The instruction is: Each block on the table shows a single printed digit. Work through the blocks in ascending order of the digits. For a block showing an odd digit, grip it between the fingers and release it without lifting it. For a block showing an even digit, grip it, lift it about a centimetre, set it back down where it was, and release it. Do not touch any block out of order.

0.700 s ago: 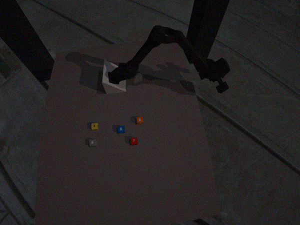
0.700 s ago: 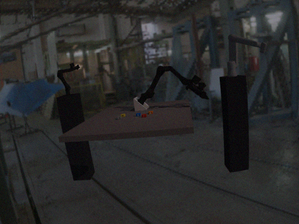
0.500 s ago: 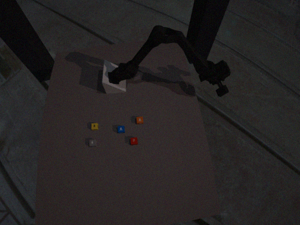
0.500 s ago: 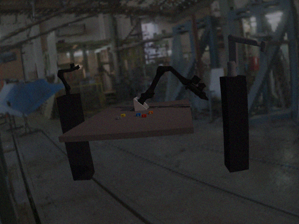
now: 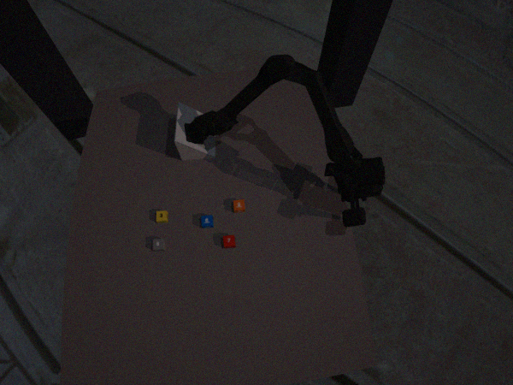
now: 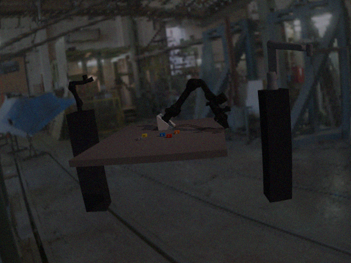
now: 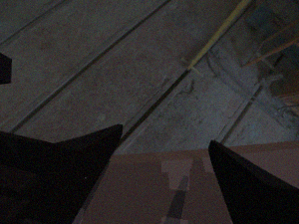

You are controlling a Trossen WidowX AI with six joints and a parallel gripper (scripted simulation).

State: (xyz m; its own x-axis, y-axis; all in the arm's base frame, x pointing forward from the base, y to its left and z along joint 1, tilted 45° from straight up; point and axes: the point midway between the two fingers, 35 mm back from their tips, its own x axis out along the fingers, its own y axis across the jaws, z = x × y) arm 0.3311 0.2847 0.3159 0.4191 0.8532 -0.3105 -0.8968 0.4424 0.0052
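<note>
Right now the yellow block is 11 cm behind my gripper tip and 58 cm to the right of it. Also, from my gripper tip: orange block 10 cm behind, 34 cm to the right; then red block 39 cm to the right; then blue block 7 cm behind, 45 cm to the right.
</note>
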